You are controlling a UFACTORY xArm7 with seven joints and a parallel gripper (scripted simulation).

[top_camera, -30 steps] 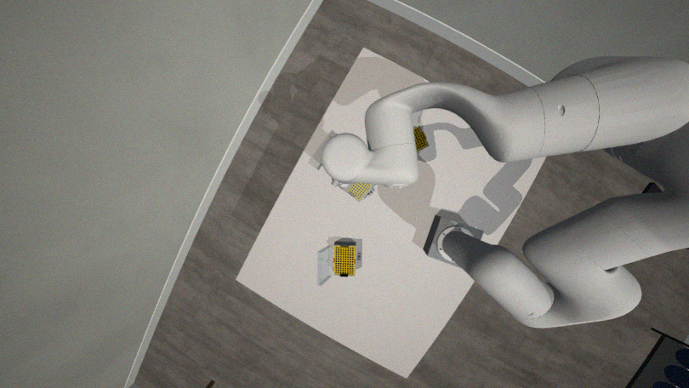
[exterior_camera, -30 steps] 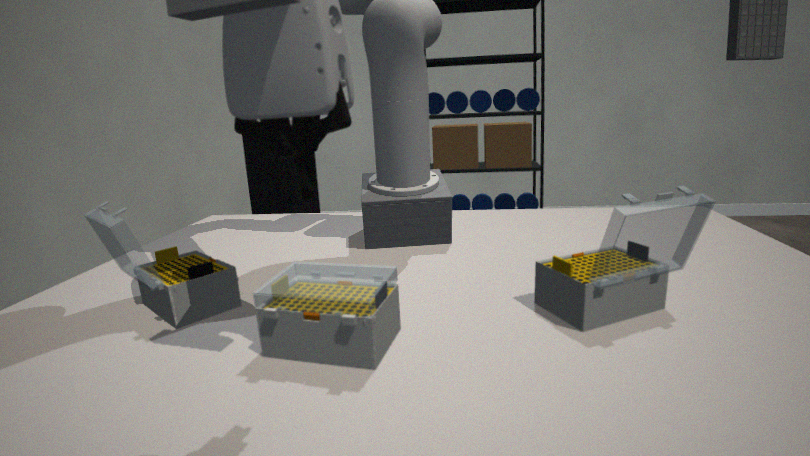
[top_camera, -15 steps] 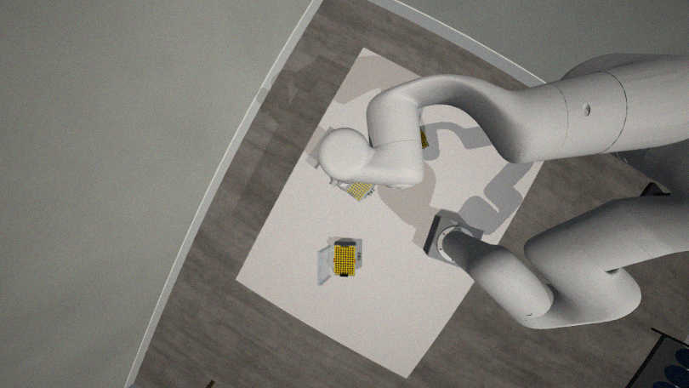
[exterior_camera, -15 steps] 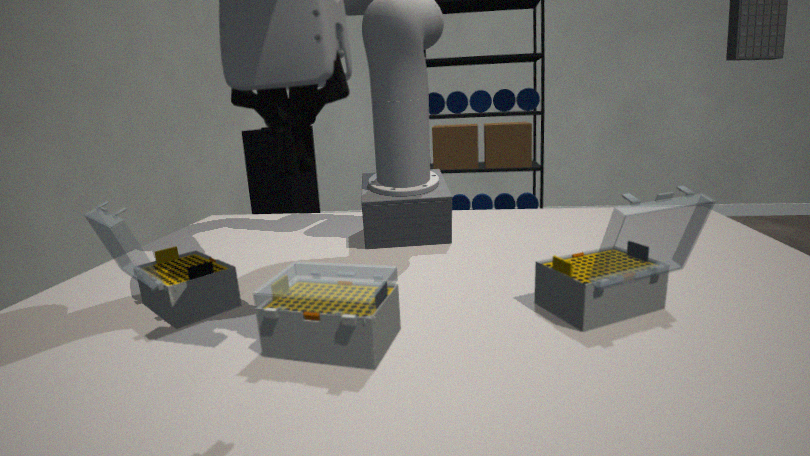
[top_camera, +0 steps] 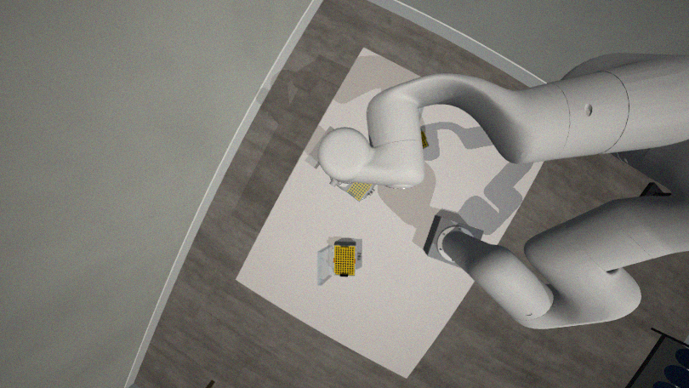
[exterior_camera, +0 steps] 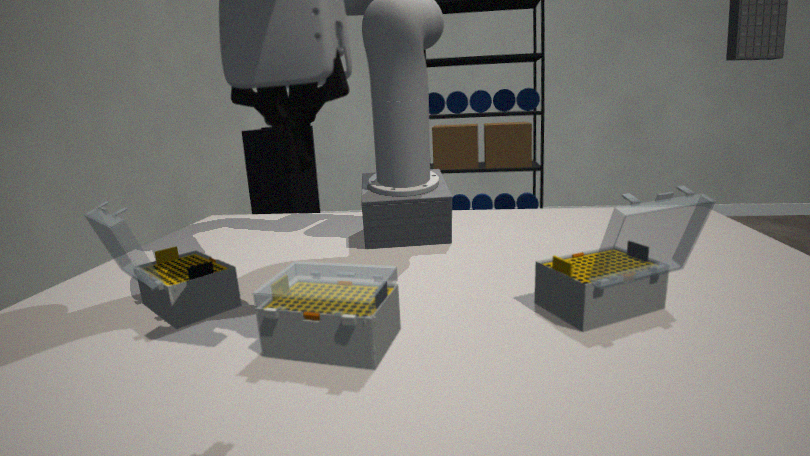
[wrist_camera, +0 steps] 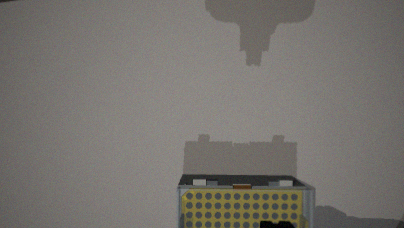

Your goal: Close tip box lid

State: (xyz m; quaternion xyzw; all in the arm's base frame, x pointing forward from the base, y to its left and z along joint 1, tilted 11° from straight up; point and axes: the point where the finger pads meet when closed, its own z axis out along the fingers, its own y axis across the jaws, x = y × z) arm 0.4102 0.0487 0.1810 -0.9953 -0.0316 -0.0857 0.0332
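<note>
Now: the box lid 150 mm below my hand and 40 mm behind it. From my hand the other things lie so: box 240 mm to the right, 140 mm below, 70 mm behind.
</note>
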